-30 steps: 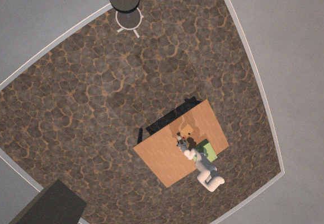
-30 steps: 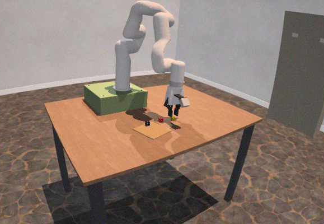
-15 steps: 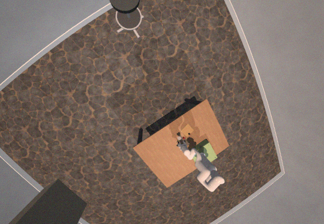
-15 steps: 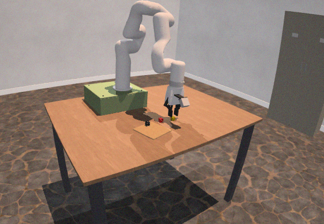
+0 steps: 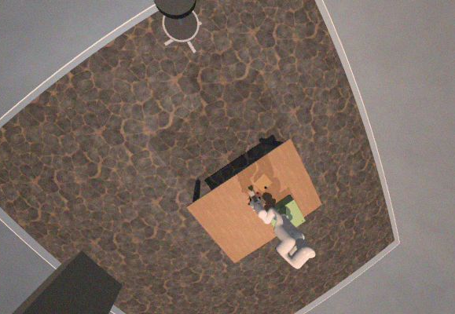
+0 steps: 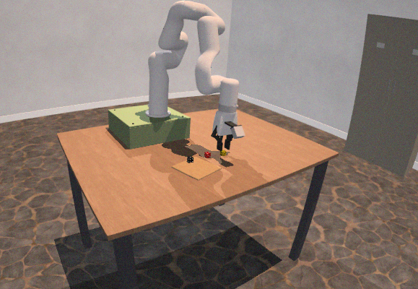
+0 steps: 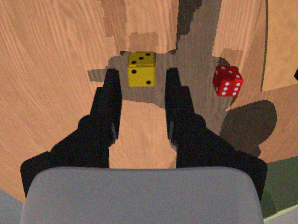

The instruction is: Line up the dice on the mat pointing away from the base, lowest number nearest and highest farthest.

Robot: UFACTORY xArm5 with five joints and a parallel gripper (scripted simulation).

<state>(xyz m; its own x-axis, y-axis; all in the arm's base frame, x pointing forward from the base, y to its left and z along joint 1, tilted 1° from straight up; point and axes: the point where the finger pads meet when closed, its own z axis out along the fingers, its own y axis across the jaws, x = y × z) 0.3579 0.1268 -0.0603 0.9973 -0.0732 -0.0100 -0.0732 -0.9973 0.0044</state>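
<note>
My hand is 40 mm above the yellow die. From my hand the other things lie so: black die 10 mm behind, 170 mm to the right, 30 mm below; red die 20 mm behind, 70 mm to the right, 40 mm below; tan mat 50 mm ahead, 170 mm to the right, 40 mm below.
</note>
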